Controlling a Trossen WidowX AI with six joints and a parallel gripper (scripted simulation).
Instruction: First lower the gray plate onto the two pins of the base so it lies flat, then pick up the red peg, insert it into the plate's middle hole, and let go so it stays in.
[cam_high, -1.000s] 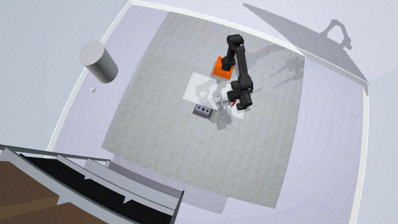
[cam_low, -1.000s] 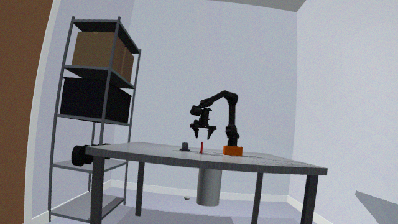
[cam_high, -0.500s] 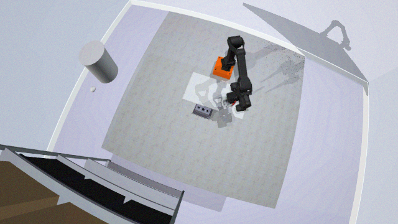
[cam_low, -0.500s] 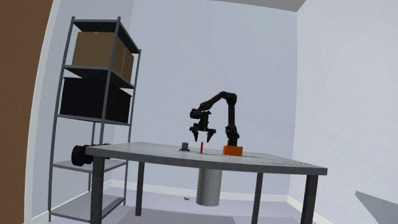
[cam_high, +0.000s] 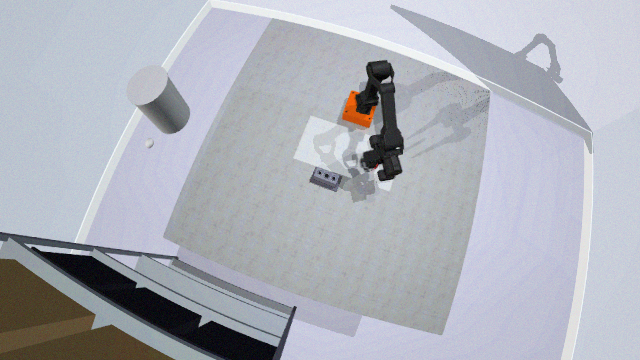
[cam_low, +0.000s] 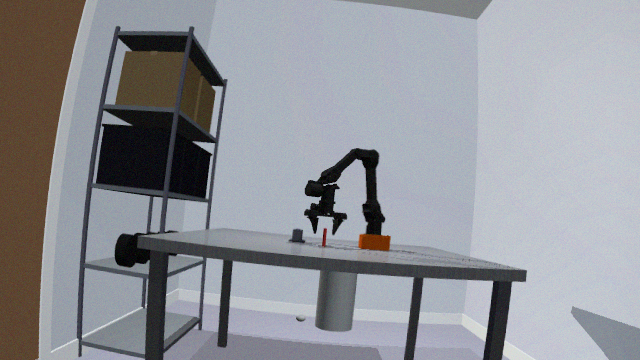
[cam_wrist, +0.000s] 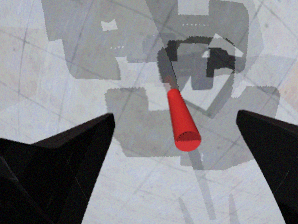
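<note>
Right now the red peg is 10 mm below my gripper tip. The rest, counted from my gripper tip: gray plate (190 mm to the right, 110 mm ahead, 10 mm below); dark base (190 mm to the right, 110 mm ahead, 40 mm below).
</note>
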